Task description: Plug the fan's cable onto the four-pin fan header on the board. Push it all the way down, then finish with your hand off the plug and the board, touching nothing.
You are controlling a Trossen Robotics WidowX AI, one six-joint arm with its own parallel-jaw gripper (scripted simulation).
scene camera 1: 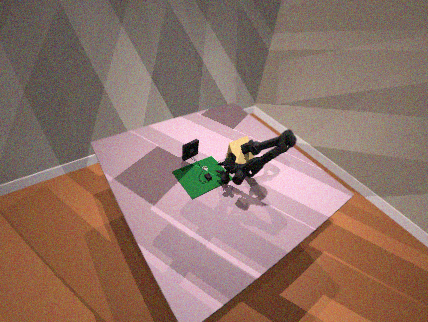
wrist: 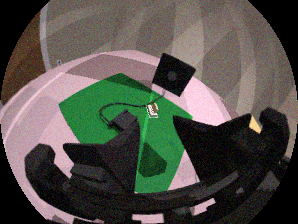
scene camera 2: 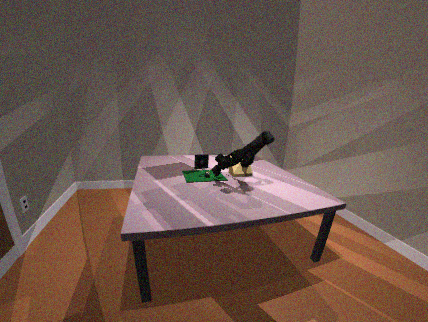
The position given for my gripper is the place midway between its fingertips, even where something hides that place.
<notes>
I see my gripper (wrist: 156, 122), a black fan (wrist: 173, 74) and a green board (wrist: 161, 150).
</notes>
